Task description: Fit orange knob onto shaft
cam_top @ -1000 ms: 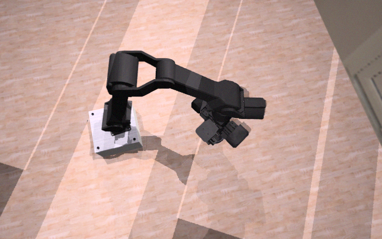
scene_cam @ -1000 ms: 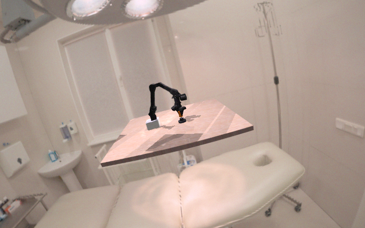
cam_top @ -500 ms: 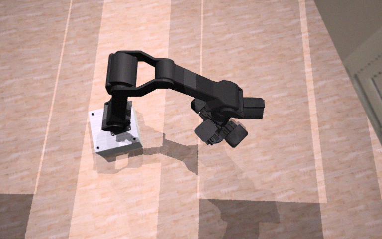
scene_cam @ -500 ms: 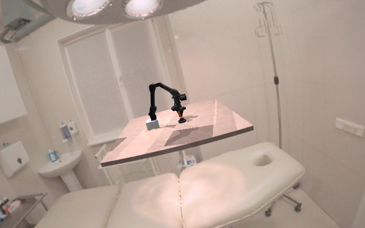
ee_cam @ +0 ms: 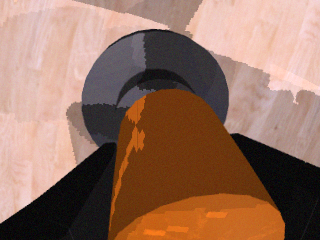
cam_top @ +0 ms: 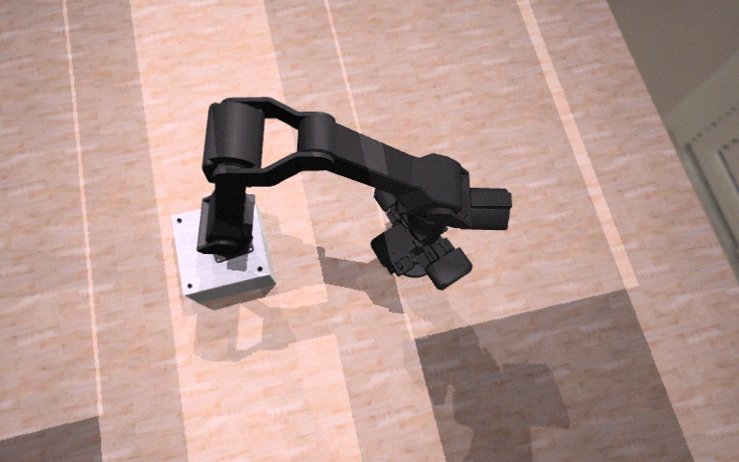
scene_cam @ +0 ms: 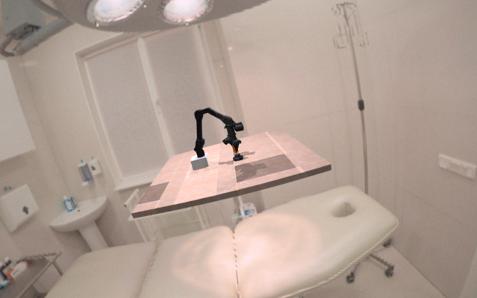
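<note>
Now: the orange knob 30 mm above my gripper tip. The rest, counted from my gripper tip: round pedestal 40 mm below.
</note>
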